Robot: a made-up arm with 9 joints. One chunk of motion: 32 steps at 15 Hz.
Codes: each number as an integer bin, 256 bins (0 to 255) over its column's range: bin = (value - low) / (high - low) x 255, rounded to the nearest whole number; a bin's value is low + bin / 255 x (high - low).
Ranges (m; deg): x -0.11..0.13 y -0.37..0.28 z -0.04..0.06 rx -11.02..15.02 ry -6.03..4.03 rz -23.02..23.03
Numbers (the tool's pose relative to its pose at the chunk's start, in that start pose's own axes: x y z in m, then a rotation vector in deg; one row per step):
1: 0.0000 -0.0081 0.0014 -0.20 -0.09 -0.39
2: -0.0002 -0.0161 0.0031 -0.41 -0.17 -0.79
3: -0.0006 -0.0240 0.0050 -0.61 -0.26 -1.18
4: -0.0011 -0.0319 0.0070 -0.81 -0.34 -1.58
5: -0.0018 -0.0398 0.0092 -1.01 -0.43 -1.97
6: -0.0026 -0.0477 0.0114 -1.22 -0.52 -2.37
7: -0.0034 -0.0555 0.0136 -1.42 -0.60 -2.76
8: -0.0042 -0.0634 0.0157 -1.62 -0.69 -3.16
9: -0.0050 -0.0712 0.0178 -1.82 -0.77 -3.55
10: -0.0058 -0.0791 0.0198 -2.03 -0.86 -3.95
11: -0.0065 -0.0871 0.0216 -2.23 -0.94 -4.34
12: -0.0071 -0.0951 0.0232 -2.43 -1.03 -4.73
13: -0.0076 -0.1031 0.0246 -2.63 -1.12 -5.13
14: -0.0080 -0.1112 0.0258 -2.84 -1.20 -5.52
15: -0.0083 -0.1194 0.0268 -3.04 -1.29 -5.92
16: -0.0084 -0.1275 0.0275 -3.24 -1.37 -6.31
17: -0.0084 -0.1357 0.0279 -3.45 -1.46 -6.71
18: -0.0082 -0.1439 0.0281 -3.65 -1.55 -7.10
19: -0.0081 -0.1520 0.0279 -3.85 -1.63 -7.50
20: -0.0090 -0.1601 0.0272 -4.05 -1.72 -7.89
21: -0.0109 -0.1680 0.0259 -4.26 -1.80 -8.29
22: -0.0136 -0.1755 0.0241 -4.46 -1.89 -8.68
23: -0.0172 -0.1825 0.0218 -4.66 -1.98 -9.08
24: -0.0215 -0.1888 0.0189 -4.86 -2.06 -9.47
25: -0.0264 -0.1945 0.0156 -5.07 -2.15 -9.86
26: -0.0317 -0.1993 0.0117 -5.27 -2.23 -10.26
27: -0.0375 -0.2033 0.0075 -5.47 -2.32 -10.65
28: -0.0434 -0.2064 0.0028 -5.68 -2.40 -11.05
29: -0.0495 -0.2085 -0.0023 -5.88 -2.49 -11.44
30: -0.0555 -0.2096 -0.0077 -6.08 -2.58 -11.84
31: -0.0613 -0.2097 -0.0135 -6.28 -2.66 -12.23
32: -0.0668 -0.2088 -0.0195 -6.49 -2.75 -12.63
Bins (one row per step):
1: 117 142 106 106 151 125
2: 117 139 110 104 149 123
3: 116 136 115 102 146 121
4: 116 133 120 100 144 119
5: 115 130 125 98 142 117
6: 114 126 131 96 140 114
7: 113 123 137 94 138 112
8: 112 120 142 92 135 110
9: 112 117 147 90 133 108
10: 111 114 152 88 131 106
11: 110 111 157 86 129 103
12: 109 108 161 84 127 101
13: 109 105 165 82 124 99
14: 108 102 168 80 122 97
15: 108 98 170 78 120 95
16: 108 95 172 76 118 93
17: 108 92 173 74 116 90
18: 108 89 174 72 114 88
19: 108 86 173 70 112 86
20: 107 82 171 68 109 84
21: 105 79 168 66 107 82
22: 102 76 163 64 105 79
23: 99 74 158 62 103 77
24: 94 71 150 60 101 75
25: 89 69 142 58 98 73
26: 83 67 132 56 96 71
27: 77 65 121 54 94 68
28: 71 64 109 52 92 66
29: 64 63 96 50 90 64
30: 58 63 82 48 87 62
31: 52 63 68 46 85 60
32: 46 63 52 44 83 58

